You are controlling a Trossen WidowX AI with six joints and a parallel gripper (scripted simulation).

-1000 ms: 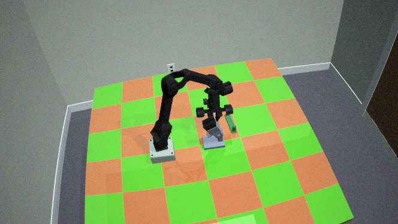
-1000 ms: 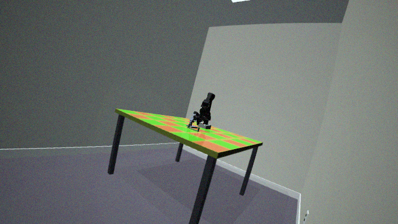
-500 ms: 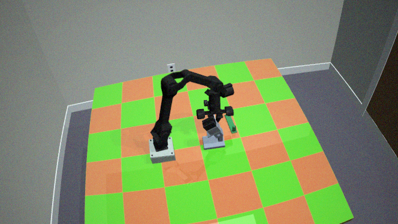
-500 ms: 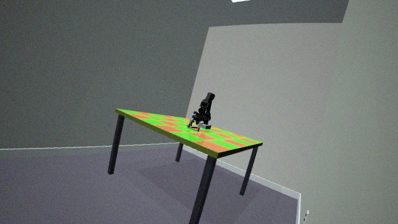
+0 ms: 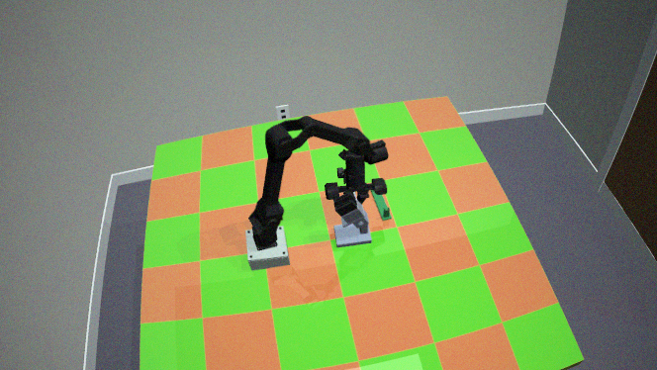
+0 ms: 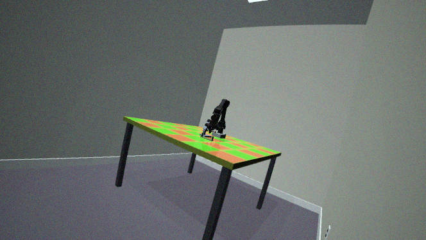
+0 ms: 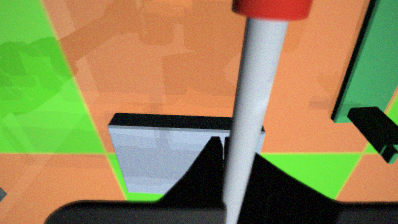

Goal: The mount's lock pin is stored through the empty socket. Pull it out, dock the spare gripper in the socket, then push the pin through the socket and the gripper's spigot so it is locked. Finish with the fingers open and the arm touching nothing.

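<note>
The grey mount is 5 cm to the right of my gripper tip and 2 cm behind it. Round my gripper tip: dark green strip (10 cm ahead, 3 cm to the left, 2 cm below); then spare gripper (7 cm above, 5 cm to the right, 3 cm behind).
</note>
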